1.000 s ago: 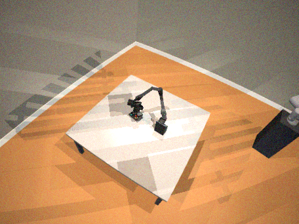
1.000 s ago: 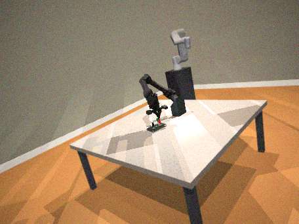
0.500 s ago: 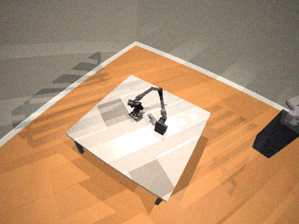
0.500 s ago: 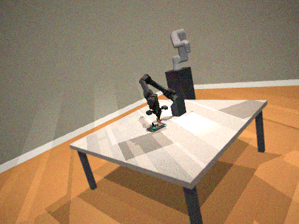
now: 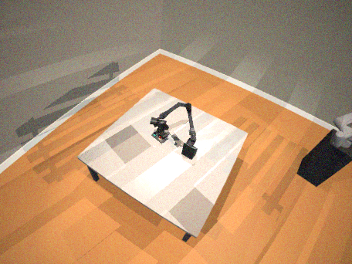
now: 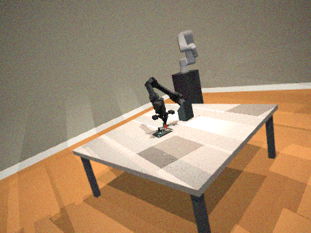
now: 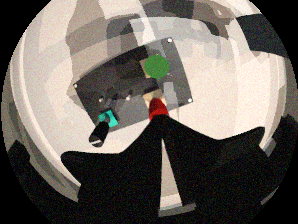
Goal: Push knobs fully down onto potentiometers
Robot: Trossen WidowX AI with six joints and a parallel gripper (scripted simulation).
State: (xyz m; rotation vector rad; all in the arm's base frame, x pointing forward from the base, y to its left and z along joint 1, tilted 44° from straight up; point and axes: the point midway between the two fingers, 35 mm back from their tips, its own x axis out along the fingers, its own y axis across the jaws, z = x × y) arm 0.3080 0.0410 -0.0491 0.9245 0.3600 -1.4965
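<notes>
My gripper tip is 1 cm above the red knob.
</notes>
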